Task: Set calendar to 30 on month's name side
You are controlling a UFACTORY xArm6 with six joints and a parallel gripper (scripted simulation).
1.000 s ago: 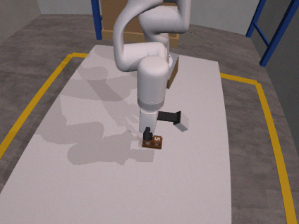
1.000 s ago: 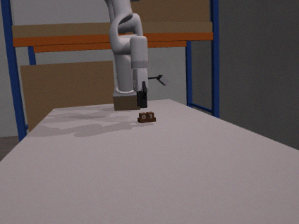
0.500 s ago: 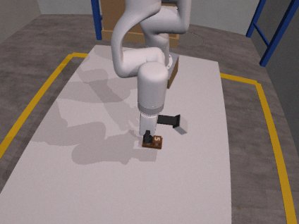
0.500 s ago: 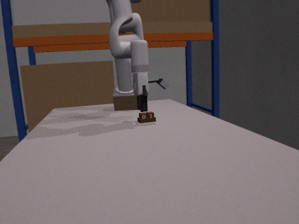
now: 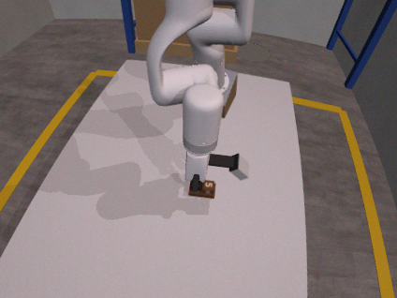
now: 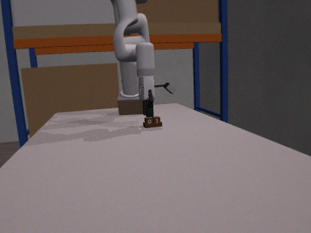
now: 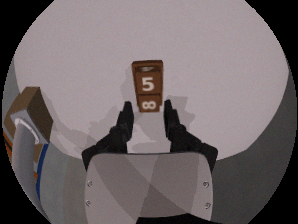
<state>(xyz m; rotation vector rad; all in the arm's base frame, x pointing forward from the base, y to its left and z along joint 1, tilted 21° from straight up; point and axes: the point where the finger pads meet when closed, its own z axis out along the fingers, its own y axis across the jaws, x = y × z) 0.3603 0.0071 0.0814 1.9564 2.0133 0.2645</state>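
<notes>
Right now the brown calendar tray is 6 cm below my hand and 2 cm to the left of it. The rest, counted from my hand: brown digit cube (4 cm below, 3 cm to the left).
</notes>
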